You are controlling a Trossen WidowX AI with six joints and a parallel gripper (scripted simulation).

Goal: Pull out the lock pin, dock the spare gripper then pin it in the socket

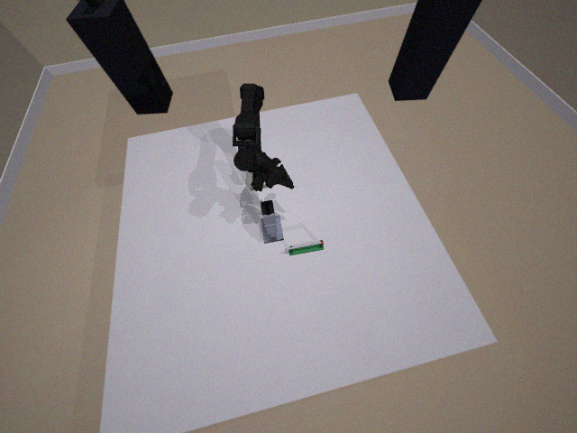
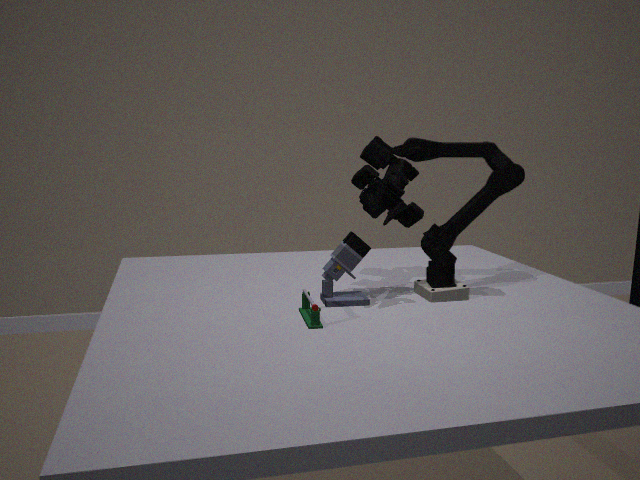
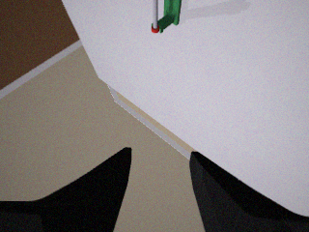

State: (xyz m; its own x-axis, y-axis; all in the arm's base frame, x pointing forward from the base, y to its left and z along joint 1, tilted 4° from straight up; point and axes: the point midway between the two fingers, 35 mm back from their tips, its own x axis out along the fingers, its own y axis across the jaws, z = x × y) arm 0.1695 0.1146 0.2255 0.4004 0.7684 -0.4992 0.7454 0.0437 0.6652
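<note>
The green cradle is 160 mm ahead of my gripper tip, 40 mm to the left of it and 200 mm below it. Round my gripper tip: spare gripper (60 mm ahead, 90 mm to the right, 110 mm below); then grey mount (80 mm ahead, 90 mm to the right, 170 mm below).
</note>
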